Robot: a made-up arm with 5 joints. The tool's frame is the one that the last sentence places.
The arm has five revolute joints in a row. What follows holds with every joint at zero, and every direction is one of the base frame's.
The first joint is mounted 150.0 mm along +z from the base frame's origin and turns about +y.
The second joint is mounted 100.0 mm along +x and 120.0 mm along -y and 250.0 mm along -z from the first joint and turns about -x.
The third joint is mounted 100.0 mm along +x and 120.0 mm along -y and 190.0 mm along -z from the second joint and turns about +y.
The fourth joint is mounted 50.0 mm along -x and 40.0 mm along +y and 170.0 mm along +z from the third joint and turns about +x.
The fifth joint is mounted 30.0 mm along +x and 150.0 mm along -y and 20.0 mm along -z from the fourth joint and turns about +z.
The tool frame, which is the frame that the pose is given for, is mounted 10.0 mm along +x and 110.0 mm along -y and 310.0 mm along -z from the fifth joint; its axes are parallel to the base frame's.
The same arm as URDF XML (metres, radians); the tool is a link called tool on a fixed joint. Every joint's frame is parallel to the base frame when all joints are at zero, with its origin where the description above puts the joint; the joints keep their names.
<robot name="arm">
  <joint name="joint 1" type="continuous">
    <parent link="base"/>
    <child link="link1"/>
    <origin xyz="0.0000 0.0000 0.1500"/>
    <axis xyz="0 1 0"/>
  </joint>
  <joint name="joint 2" type="continuous">
    <parent link="link1"/>
    <child link="link2"/>
    <origin xyz="0.1000 -0.1200 -0.2500"/>
    <axis xyz="-1 0 0"/>
  </joint>
  <joint name="joint 3" type="continuous">
    <parent link="link2"/>
    <child link="link3"/>
    <origin xyz="0.1000 -0.1200 -0.1900"/>
    <axis xyz="0 1 0"/>
  </joint>
  <joint name="joint 4" type="continuous">
    <parent link="link3"/>
    <child link="link4"/>
    <origin xyz="-0.0500 0.0400 0.1700"/>
    <axis xyz="1 0 0"/>
  </joint>
  <joint name="joint 5" type="continuous">
    <parent link="link4"/>
    <child link="link5"/>
    <origin xyz="0.0300 -0.1500 -0.0200"/>
    <axis xyz="0 0 1"/>
  </joint>
  <joint name="tool_joint" type="fixed">
    <parent link="link5"/>
    <child link="tool"/>
    <origin xyz="0.0100 -0.1100 -0.3100"/>
  </joint>
  <link name="base"/>
  <link name="link1"/>
  <link name="link2"/>
  <link name="link3"/>
  <link name="link4"/>
  <link name="link5"/>
  <link name="tool"/>
</robot>

